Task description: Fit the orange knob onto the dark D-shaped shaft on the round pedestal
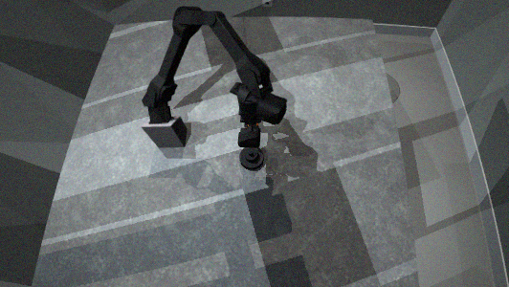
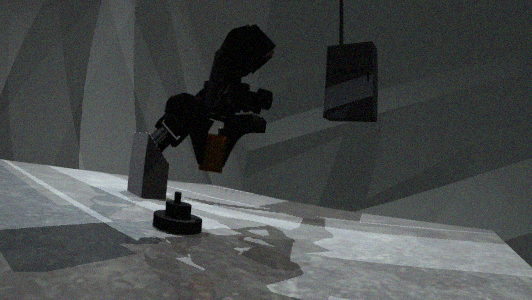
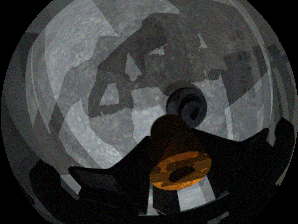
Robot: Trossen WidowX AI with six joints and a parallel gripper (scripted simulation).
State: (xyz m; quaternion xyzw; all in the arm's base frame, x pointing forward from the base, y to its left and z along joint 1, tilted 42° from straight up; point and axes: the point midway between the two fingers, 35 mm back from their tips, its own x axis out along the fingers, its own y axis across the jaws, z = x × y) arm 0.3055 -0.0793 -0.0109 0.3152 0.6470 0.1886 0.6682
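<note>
Right now the dark pedestal is 2 cm behind my gripper tip, 5 cm to the right of it and 8 cm below it. Round my gripper tip: knob 2 cm above.
</note>
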